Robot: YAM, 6 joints.
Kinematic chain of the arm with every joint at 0, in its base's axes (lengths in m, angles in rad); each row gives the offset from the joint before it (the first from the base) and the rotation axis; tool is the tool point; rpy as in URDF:
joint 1: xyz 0 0 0.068 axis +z
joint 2: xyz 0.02 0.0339 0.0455 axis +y
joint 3: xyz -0.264 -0.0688 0 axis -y
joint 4: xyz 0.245 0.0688 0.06 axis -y
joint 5: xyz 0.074 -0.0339 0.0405 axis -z
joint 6: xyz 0.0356 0 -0.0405 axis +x
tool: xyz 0 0 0 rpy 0 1.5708 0
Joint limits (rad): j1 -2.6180..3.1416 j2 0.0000..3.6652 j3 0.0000..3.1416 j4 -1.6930..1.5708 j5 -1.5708..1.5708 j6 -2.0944..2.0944
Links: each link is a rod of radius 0.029 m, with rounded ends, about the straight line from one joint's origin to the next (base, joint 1, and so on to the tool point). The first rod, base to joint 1, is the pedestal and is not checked.
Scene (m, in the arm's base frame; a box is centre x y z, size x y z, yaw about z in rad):
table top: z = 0
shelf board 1: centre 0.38 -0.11 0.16 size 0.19 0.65 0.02 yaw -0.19
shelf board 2: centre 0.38 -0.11 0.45 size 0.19 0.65 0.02 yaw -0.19
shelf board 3: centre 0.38 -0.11 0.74 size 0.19 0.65 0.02 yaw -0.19
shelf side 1: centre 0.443 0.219 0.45 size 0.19 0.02 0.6 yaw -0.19
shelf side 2: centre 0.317 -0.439 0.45 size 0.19 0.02 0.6 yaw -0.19
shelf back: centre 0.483 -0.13 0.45 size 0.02 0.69 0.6 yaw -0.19
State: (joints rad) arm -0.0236 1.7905 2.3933 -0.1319 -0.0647 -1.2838
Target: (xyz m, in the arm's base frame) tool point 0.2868 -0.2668 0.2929
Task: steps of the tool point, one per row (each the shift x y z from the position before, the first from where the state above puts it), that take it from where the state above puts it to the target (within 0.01 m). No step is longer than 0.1 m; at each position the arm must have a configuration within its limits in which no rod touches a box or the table.
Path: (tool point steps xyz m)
1: -0.0503 -0.0019 -0.0122
2: -0.0540 -0.0020 -0.0263
3: -0.0547 -0.0024 -0.0393
4: 0.0317 -0.0565 -0.0558
5: 0.0007 -0.0663 -0.0603
6: -0.0302 -0.0604 -0.0619
7: -0.0542 -0.0417 -0.0605
8: 0.0729 -0.0241 0.0045
9: 0.0820 -0.0057 -0.0045

